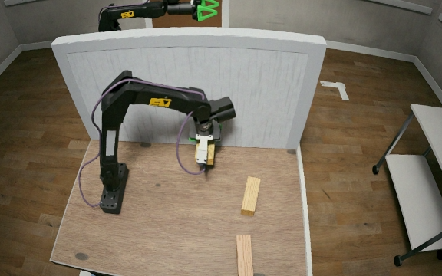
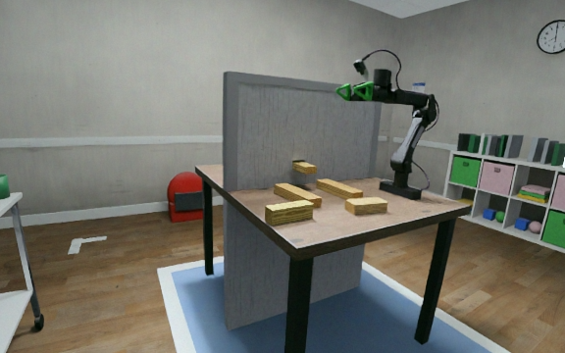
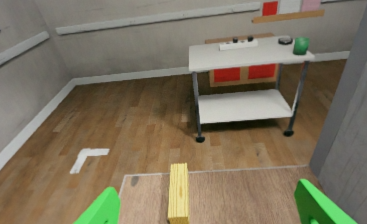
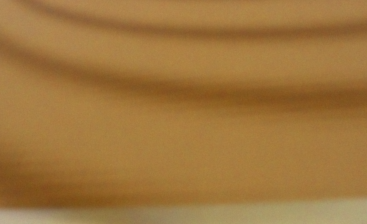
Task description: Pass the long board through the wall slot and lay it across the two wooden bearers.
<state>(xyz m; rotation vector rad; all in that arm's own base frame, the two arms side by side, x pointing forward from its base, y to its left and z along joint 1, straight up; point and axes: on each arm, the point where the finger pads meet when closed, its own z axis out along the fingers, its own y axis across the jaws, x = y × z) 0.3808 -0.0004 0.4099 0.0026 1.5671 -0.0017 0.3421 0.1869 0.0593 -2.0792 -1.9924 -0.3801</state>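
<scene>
The long board lies 5 cm to the left of my right hand.
</scene>
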